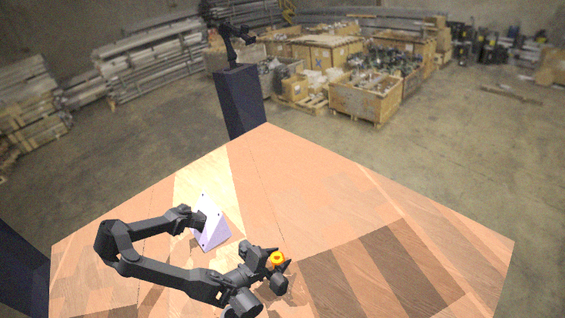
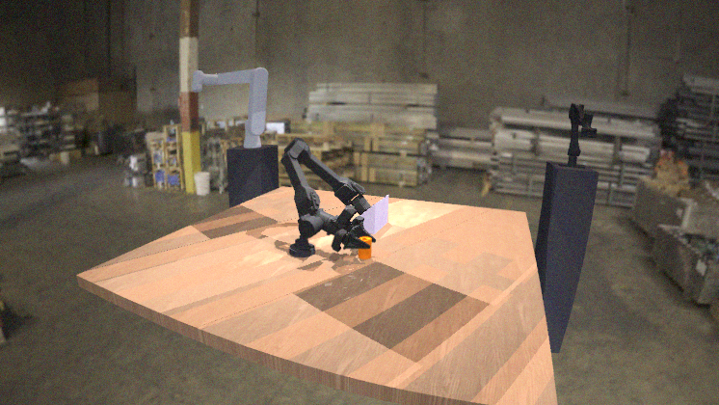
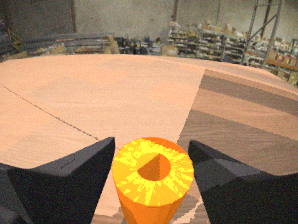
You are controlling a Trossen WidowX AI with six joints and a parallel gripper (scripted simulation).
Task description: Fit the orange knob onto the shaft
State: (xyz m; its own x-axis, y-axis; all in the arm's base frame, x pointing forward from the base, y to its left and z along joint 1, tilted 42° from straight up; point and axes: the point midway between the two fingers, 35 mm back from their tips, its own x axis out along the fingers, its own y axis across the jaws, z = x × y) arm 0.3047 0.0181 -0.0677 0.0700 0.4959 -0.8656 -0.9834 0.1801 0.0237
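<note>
My gripper tip is 3 cm to the left of the orange knob and 2 cm above it. Round my gripper tip: shaft (2 cm ahead, 23 cm to the right, 2 cm below).
</note>
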